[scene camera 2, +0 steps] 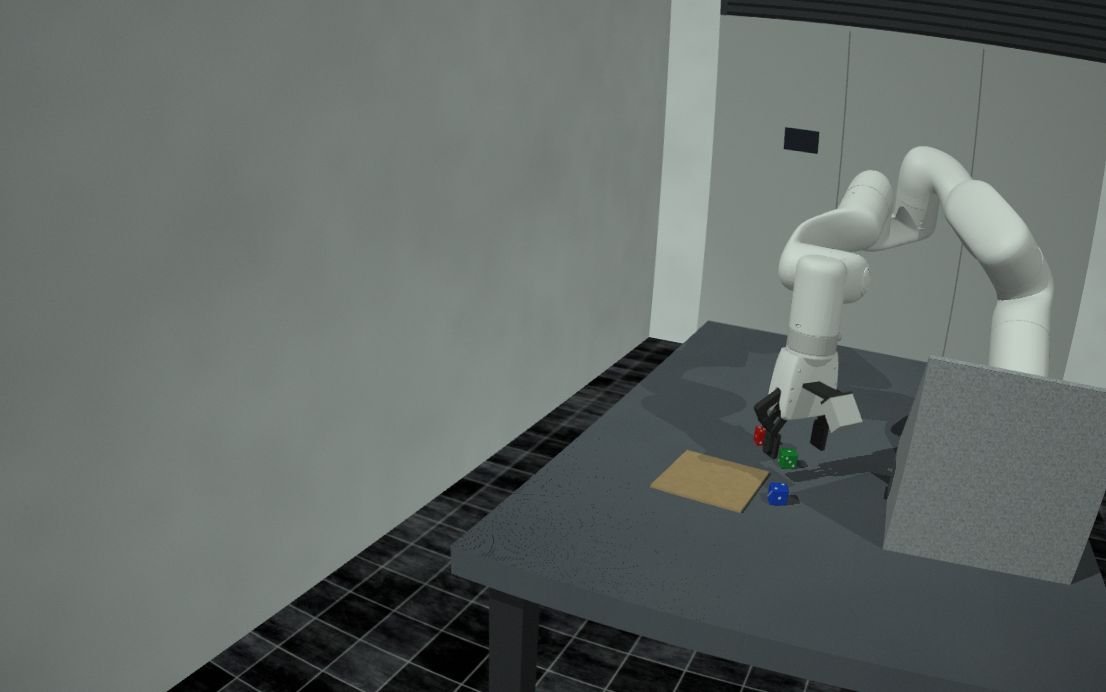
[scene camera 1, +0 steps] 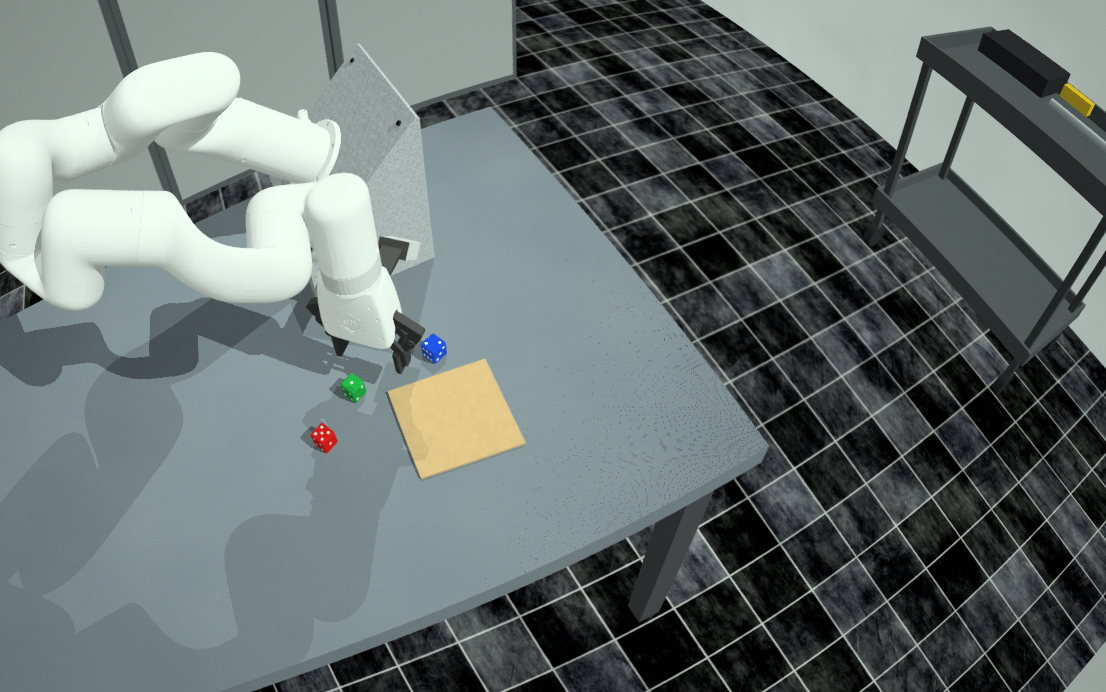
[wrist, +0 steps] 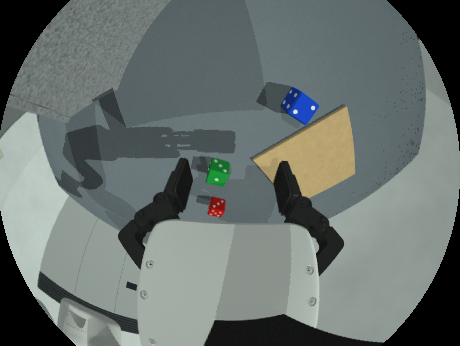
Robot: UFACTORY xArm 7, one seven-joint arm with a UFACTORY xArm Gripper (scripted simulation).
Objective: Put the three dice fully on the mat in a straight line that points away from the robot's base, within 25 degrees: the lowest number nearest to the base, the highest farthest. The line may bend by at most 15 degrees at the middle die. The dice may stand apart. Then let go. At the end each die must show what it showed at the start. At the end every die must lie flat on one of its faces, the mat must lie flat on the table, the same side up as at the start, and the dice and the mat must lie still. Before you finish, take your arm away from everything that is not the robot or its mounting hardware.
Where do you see a tan mat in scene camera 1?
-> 460, 416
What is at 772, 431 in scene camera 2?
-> My gripper.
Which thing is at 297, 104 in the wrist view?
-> A blue die.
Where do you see a tan mat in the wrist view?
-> At 322, 155
